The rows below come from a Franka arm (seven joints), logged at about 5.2 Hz.
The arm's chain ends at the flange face. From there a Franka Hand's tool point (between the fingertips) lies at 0.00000 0.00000 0.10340 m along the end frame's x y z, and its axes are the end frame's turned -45 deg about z.
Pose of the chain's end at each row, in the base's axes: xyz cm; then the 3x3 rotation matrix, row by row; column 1 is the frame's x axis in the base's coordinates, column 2 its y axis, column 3 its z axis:
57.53 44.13 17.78; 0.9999 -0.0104 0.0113; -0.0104 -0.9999 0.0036; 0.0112 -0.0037 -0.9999
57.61 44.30 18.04; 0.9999 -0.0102 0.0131; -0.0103 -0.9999 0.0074; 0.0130 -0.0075 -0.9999
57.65 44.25 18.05; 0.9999 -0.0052 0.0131; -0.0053 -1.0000 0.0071; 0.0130 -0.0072 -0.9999
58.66 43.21 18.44; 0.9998 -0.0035 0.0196; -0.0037 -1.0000 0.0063; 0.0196 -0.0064 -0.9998
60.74 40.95 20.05; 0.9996 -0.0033 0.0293; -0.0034 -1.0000 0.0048; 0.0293 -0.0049 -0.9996
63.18 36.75 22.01; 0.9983 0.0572 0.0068; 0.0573 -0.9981 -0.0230; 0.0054 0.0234 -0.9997
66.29 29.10 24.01; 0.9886 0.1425 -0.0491; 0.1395 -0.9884 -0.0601; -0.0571 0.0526 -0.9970
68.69 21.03 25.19; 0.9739 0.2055 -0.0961; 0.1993 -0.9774 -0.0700; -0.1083 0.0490 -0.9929
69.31 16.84 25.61; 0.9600 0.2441 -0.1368; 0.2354 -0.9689 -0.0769; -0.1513 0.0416 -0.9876
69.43 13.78 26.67; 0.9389 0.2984 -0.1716; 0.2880 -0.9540 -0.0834; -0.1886 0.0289 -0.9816
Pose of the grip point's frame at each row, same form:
57.65 44.17 7.44; 0.7144 0.6997 0.0113; 0.6997 -0.7144 0.0036; 0.0105 0.0053 -0.9999
57.75 44.38 7.70; 0.7142 0.6998 0.0131; 0.6998 -0.7143 0.0074; 0.0145 0.0039 -0.9999
57.79 44.32 7.71; 0.7107 0.7034 0.0131; 0.7034 -0.7109 0.0071; 0.0143 0.0041 -0.9999
58.86 43.28 8.10; 0.7094 0.7045 0.0196; 0.7045 -0.7097 0.0063; 0.0184 0.0093 -0.9998
61.04 41.00 9.71; 0.7092 0.7045 0.0293; 0.7047 -0.7095 0.0048; 0.0242 0.0173 -0.9996
63.25 36.51 11.67; 0.6655 0.7464 0.0068; 0.7463 -0.6652 -0.0230; -0.0127 0.0204 -0.9997
65.78 28.48 13.70; 0.5983 0.7998 -0.0491; 0.7975 -0.6003 -0.0601; -0.0776 -0.0032 -0.9970
67.70 20.31 14.92; 0.5433 0.8340 -0.0961; 0.8321 -0.5502 -0.0700; -0.1112 -0.0419 -0.9929
67.90 16.04 15.40; 0.5062 0.8514 -0.1368; 0.8516 -0.5187 -0.0769; -0.1364 -0.0776 -0.9876
67.66 12.92 16.52; 0.4529 0.8749 -0.1716; 0.8782 -0.4709 -0.0834; -0.1538 -0.1129 -0.9816

